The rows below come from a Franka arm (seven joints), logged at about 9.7 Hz.
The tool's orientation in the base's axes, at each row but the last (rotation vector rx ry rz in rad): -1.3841 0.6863 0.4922; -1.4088 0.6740 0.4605; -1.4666 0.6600 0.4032; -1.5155 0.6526 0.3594
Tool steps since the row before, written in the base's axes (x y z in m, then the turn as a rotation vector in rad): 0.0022 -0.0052 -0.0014 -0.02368 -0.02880 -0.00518; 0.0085 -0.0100 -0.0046 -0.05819 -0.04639 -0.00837; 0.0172 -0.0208 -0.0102 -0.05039 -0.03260 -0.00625; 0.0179 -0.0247 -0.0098 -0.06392 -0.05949 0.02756
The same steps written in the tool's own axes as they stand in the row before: 0.0029 -0.0012 -0.0049 -0.01113 0.01592 -0.03224; 0.0103 -0.0035 -0.0087 -0.03263 0.03892 -0.05503; 0.0225 -0.0046 -0.0175 -0.02995 0.03357 -0.04021; 0.0242 -0.0041 -0.0206 -0.05599 0.01333 -0.07122
